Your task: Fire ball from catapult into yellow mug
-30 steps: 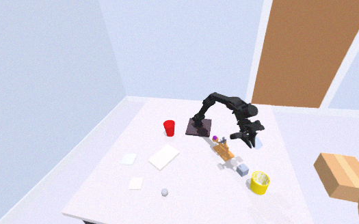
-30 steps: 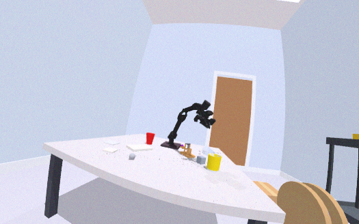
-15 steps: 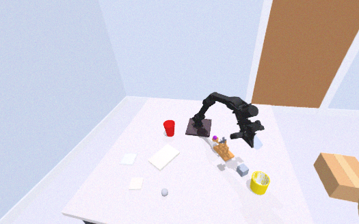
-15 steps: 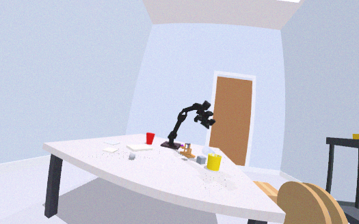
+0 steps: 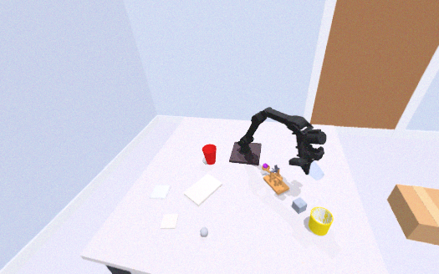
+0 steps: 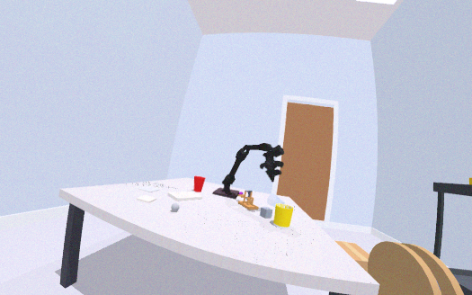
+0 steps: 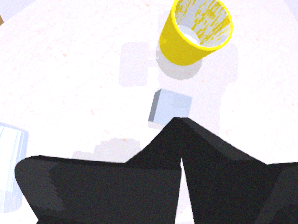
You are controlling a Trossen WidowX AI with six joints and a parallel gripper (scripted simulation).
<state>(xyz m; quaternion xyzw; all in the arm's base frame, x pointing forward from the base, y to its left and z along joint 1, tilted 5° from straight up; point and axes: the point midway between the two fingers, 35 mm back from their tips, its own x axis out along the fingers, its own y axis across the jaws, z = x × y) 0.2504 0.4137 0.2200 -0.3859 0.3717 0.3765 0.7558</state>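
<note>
My gripper tip is 240 mm to the left of the purple ball, 140 mm past it and 140 mm above it. From my gripper tip the other things lie so: yellow mug (180 mm below, 120 mm ahead, 90 mm to the left); wooden catapult (180 mm to the right, 150 mm below, 110 mm behind); grey cube (180 mm below, 50 mm ahead, 10 mm to the right).
</note>
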